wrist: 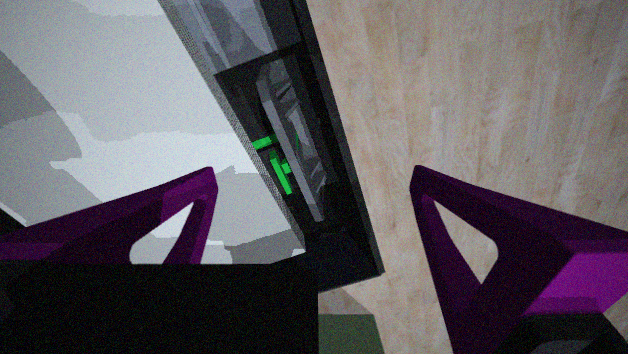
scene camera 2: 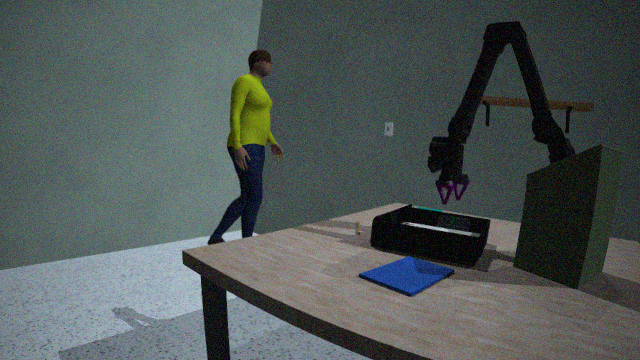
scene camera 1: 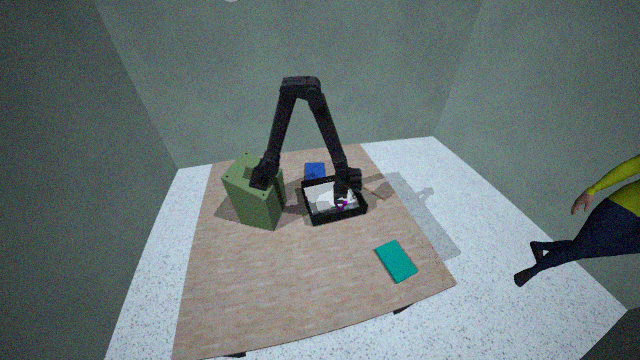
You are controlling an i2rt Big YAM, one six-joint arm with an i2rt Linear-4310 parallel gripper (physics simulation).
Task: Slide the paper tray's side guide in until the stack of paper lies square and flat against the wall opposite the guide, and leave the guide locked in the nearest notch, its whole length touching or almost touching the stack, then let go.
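Places are measured from the arm's base along level axes (x ahead, y left, z up), in metres.
Pixels of known places: gripper, fingertip midpoint: (wrist: 313, 177) (scene camera 2: 451, 202) (scene camera 1: 339, 203); arm's base, origin of the base link: (scene camera 2: 565, 167) (scene camera 1: 259, 179).
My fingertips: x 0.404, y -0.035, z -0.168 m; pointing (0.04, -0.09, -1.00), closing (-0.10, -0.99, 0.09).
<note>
For each thing: its top centre in the pictures, then the offset to it from my fingertips.
- black paper tray, middle of its top: (wrist: 104, 202) (scene camera 2: 438, 216) (scene camera 1: 332, 191) 0.019 m back, 0.129 m left, 0.033 m down
- white paper stack, middle of its top: (wrist: 116, 177) (scene camera 2: 436, 234) (scene camera 1: 329, 194) 0.032 m back, 0.155 m left, 0.086 m down
- side guide, middle of its top: (wrist: 283, 176) (scene camera 2: 453, 216) (scene camera 1: 333, 206) 0.027 m back, 0.019 m left, 0.046 m down
- blue flat piece, middle of its top: (scene camera 2: 410, 272) (scene camera 1: 314, 171) 0.113 m back, 0.430 m left, 0.120 m down
- thin stick, middle of its top: (scene camera 2: 358, 226) (scene camera 1: 374, 193) 0.277 m ahead, 0.178 m left, 0.121 m down
The black paper tray (scene camera 1: 337, 217) (scene camera 2: 425, 245) (wrist: 339, 135) stands on the table. The white paper stack (scene camera 1: 320, 196) (scene camera 2: 440, 229) (wrist: 150, 100) lies inside it; its far edge at the opposite wall does not show in the wrist view. The side guide (wrist: 292, 152) shows as a long grey bar with green parts beside it, between the stack and the right tray wall. In the wrist view a dark strip shows between bar and stack, and their lines are not parallel. Whether it sits in a notch cannot be told. My gripper (scene camera 1: 341, 204) (scene camera 2: 451, 200) (wrist: 313, 177) is open and empty, above the tray.
A green block (scene camera 1: 255, 200) (scene camera 2: 560, 225) under the arm's base stands beside the tray. A blue flat piece (scene camera 1: 315, 170) (scene camera 2: 407, 276), a teal one (scene camera 1: 396, 261) and a thin stick (scene camera 1: 374, 192) (scene camera 2: 358, 229) lie on the table. A person (scene camera 1: 612, 220) (scene camera 2: 252, 110) stands beyond the table.
</note>
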